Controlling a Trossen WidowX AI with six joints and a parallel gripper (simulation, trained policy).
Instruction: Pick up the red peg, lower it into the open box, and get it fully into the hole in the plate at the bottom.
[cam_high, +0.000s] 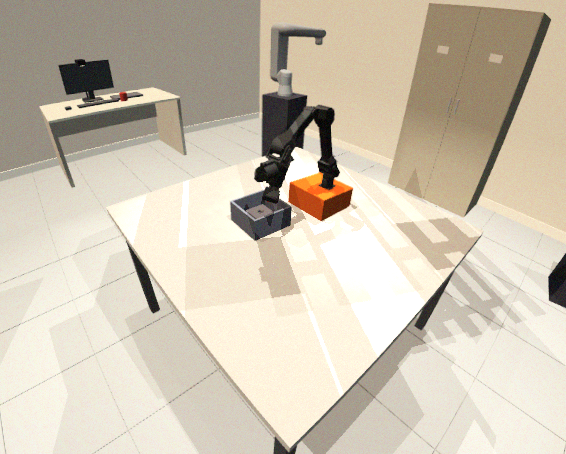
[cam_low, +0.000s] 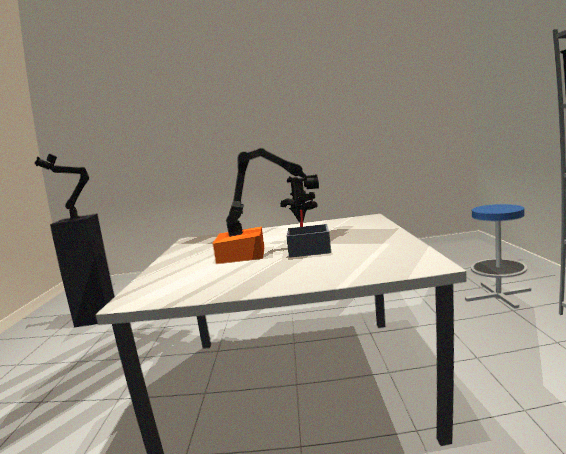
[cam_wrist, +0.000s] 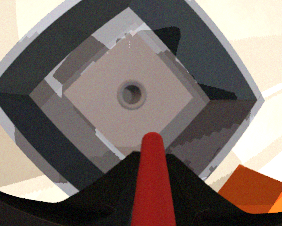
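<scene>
My gripper tip is now 20 mm below the red peg. Round my gripper tip: grey box: 110 mm below, 30 mm to the right, 20 mm ahead.
</scene>
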